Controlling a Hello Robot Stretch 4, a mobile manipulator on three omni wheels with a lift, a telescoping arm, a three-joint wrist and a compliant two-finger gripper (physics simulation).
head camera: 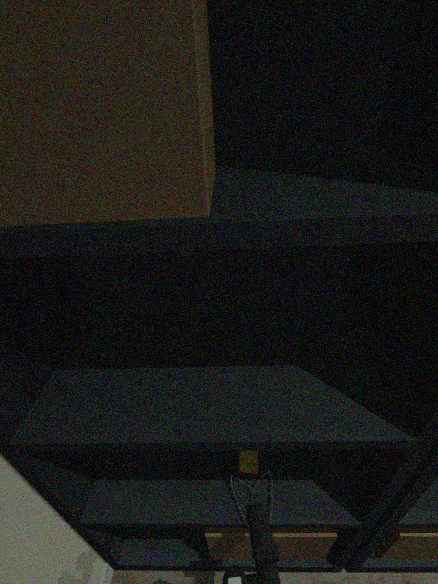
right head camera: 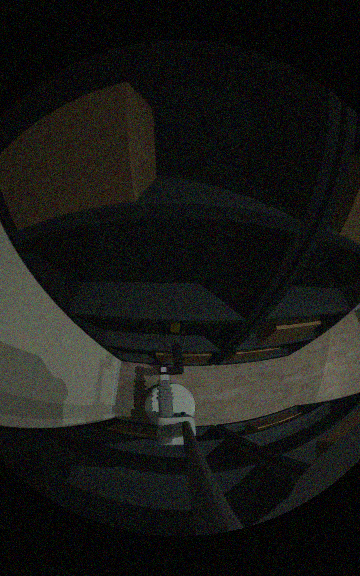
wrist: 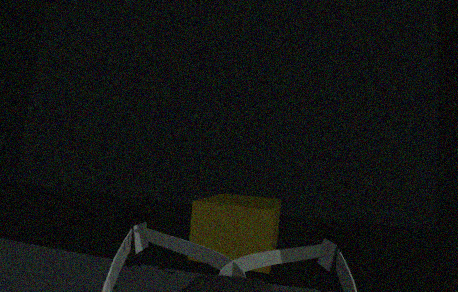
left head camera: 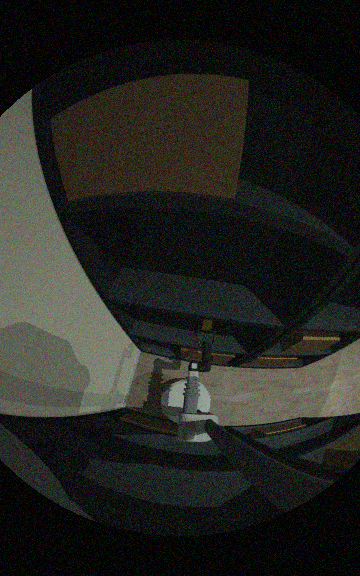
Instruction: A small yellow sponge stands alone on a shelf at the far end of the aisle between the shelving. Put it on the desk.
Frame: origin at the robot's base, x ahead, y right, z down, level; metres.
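Seen in the pictures: gripper, fingertip midpoint: (head camera: 247,459) (right head camera: 174,326) (wrist: 233,229) (left head camera: 206,324).
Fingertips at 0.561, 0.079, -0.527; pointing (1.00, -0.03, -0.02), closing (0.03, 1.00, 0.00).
Pixels of each thing's middle, then the offset from my fingertips to it, as dx, dy, dz. Level surfaces: height alone.
- small yellow sponge at the middle of its body: (wrist: 241,224) (head camera: 248,454) (right head camera: 175,324) (left head camera: 207,322) +0.016, +0.006, -0.002
- dark grey shelf board at its surface level: dz +0.021
- large brown cardboard box at the middle of its body: (head camera: 46,95) (left head camera: 151,136) (right head camera: 74,158) +0.019, -0.282, -1.029
The small yellow sponge (head camera: 248,461) (left head camera: 207,325) (right head camera: 175,327) (wrist: 234,220) stands upright on a dark grey shelf board (head camera: 156,503) (wrist: 44,264), in deep shadow under the board above. My gripper (wrist: 233,229) (head camera: 251,487) is open and reaches into the shelf at the sponge's height. In the wrist view its two pale fingers spread wide to either side of the sponge's lower part. I cannot tell whether the fingertips are level with the sponge or just short of it. The desk is not in view.
A wider shelf board (head camera: 209,407) hangs close above the sponge. A large brown cardboard box (head camera: 104,104) (left head camera: 150,133) (right head camera: 73,154) stands on a higher shelf. A dark slanted rack post (head camera: 386,516) is on the right. A pale wall (head camera: 31,521) is on the left.
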